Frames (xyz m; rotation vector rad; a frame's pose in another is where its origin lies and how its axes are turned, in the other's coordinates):
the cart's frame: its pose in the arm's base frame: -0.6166 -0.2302 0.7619 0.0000 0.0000 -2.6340
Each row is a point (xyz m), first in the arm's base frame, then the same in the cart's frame.
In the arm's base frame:
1: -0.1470 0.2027 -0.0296
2: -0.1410 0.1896 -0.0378
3: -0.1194 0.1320 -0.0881
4: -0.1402 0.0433 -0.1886
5: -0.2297 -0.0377 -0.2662
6: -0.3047 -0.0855 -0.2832
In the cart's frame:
1: -0.6208 -0.1501 -0.7915
2: -0.6197 -0.1357 -0.7997
3: -0.6106 -0.0749 -0.8500
4: -0.5493 -0.0075 -0.9505
5: -0.4317 0.0198 -1.0281
6: -0.3429 0.0252 -1.0451

